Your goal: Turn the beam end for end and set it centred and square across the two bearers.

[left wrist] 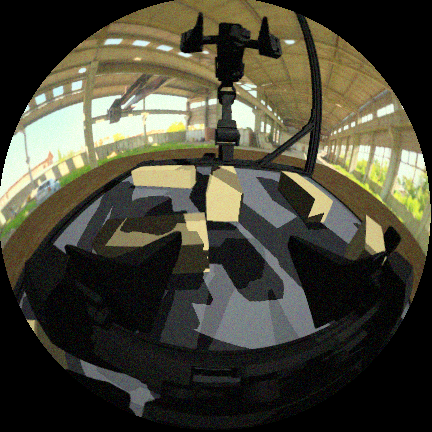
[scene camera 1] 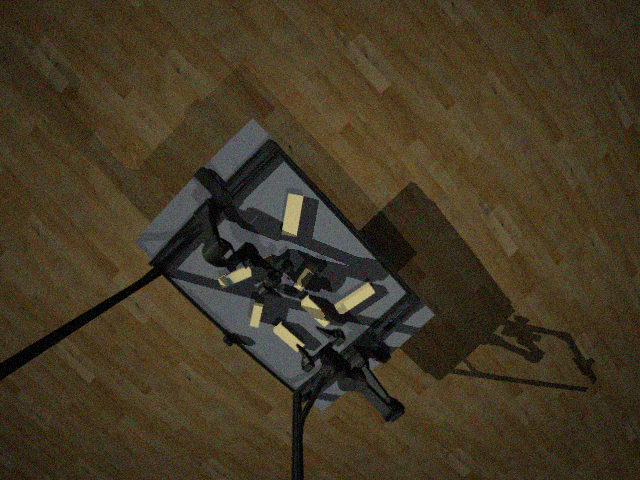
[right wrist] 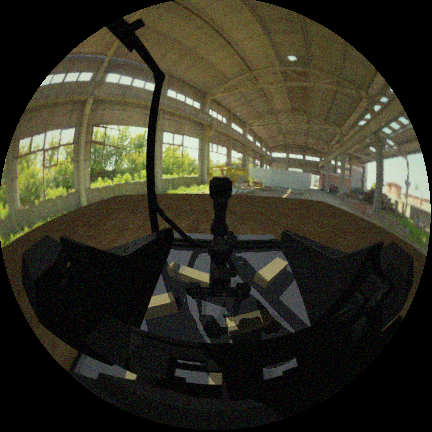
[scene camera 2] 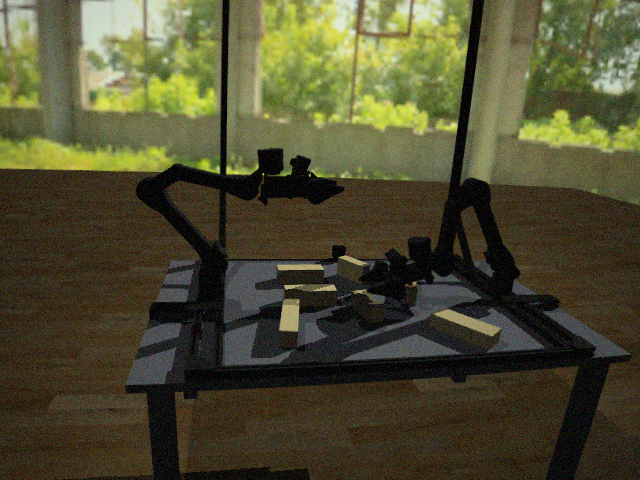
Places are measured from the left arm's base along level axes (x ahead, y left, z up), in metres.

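Pixels of known places: left gripper, fingertip midpoint: (left wrist: 237,239) (scene camera 1: 289,289) (right wrist: 217,316) (scene camera 2: 362,285); right gripper, fingertip midpoint: (scene camera 1: 306,335) (right wrist: 228,234) (scene camera 2: 340,185); left arm's base, link origin: (scene camera 1: 211,209) (scene camera 2: 500,291); right arm's base, link origin: (left wrist: 225,159) (scene camera 1: 355,351) (scene camera 2: 210,296).
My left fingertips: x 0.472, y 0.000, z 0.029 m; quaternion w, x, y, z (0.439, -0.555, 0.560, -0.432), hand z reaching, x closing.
Observation:
For each thing: its middle in the pictures, then the offset to it from my left fingertips.
- long pale beam, body centre: (scene camera 2: 408,282) (right wrist: 196,277) (scene camera 1: 247,271) dx -0.179, dy -0.079, dz -0.027 m
- pale block, body centre: (left wrist: 149,244) (scene camera 2: 367,305) (right wrist: 247,322) (scene camera 1: 305,276) dx +0.010, dy +0.087, dz -0.027 m
The long pale beam (scene camera 1: 240,274) (scene camera 2: 410,293) (right wrist: 192,274) lies at the left of the blocks in scene camera 1, partly hidden by the left arm; a trace of red shows on it in scene camera 2. Which pale blocks are the two bearers I cannot tell. My left gripper (scene camera 1: 290,276) (scene camera 2: 373,281) (left wrist: 237,239) is open and empty, low over the table beside a pale block (scene camera 1: 305,279) (scene camera 2: 368,306) (left wrist: 192,250) (right wrist: 246,321). My right gripper (scene camera 1: 320,347) (scene camera 2: 338,189) (left wrist: 233,30) is open and empty, high above the table.
Other pale blocks (scene camera 1: 293,214) (scene camera 1: 256,315) (scene camera 1: 315,311) (scene camera 1: 355,298) (scene camera 1: 287,335) lie around the table. A black frame rail (scene camera 2: 320,366) edges the table, with dark upright posts (scene camera 2: 223,129) (scene camera 2: 465,103) behind. Shadows cover much of the top.

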